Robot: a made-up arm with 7 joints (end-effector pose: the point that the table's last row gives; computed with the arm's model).
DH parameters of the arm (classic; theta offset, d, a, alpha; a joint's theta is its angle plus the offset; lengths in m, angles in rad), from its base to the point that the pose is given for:
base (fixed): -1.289 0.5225 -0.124 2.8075
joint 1: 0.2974 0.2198 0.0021 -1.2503
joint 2: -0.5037 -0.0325 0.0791 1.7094
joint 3: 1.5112 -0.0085 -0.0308 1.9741
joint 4: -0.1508 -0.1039 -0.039 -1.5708
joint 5: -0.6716 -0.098 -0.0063 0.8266
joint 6: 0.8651 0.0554 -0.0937 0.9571
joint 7: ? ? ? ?
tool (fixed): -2.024 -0.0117 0 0
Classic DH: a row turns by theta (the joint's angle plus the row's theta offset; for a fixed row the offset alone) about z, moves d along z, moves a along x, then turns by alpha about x.
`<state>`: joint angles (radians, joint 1 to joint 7).
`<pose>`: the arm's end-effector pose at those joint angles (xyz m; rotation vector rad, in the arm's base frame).
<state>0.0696 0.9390 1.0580 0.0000 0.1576 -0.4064 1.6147</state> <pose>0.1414 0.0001 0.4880 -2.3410 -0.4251 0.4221</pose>
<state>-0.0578 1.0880 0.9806 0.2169 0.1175 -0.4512 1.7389</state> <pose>0.1436 0.1071 0.4759 -2.5695 -0.8836 0.7799</pose>
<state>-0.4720 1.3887 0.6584 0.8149 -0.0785 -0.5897 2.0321</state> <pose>-0.0112 0.2895 0.3576 1.3303 1.6174 -1.1679</pose>
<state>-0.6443 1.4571 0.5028 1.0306 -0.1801 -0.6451 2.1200</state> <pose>-0.0951 0.2814 0.3137 0.6973 1.5903 -1.0658</pose>
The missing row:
joint 7: -0.0642 -0.0235 -0.0526 1.8796
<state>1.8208 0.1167 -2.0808 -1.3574 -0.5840 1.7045 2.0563</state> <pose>-0.0558 0.1254 0.2514 -2.5958 -1.1638 0.5451</pose>
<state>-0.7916 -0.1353 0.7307 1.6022 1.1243 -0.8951 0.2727</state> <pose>0.0271 0.0465 0.4253 -0.4823 -0.8151 0.2282</pose>
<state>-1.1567 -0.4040 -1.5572 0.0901 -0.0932 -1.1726 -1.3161</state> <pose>-0.2341 0.0639 0.3183 2.1546 0.7865 -2.0269</pose>
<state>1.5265 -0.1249 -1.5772 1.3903 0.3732 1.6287 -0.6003</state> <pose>-0.2753 0.0382 0.3573 -0.0476 -2.3310 0.6252</pose>
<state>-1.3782 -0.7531 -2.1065 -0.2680 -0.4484 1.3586 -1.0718</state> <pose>-0.1220 -0.0429 0.3761 -0.9233 1.2741 -1.8228</pose>
